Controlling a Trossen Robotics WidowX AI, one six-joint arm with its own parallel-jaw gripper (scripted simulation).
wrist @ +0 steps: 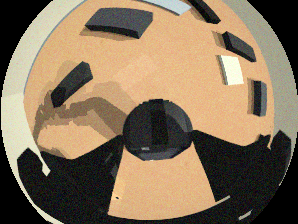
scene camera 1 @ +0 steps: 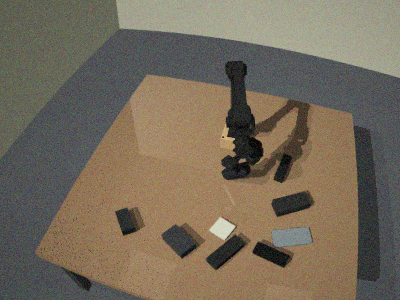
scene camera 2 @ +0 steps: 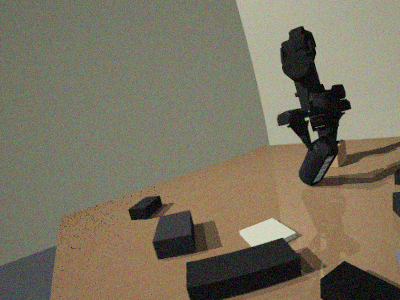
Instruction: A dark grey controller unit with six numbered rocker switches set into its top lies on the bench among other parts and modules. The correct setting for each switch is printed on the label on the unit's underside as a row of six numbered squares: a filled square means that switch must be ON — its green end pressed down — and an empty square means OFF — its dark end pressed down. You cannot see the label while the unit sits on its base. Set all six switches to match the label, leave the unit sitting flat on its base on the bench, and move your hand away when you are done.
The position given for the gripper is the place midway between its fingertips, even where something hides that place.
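Scene camera 2 shows the gripper [scene camera 2: 322,146] and a white tile [scene camera 2: 271,229]. In the wrist view: the gripper [wrist: 158,137] again, together with a slim dark block [wrist: 81,74].
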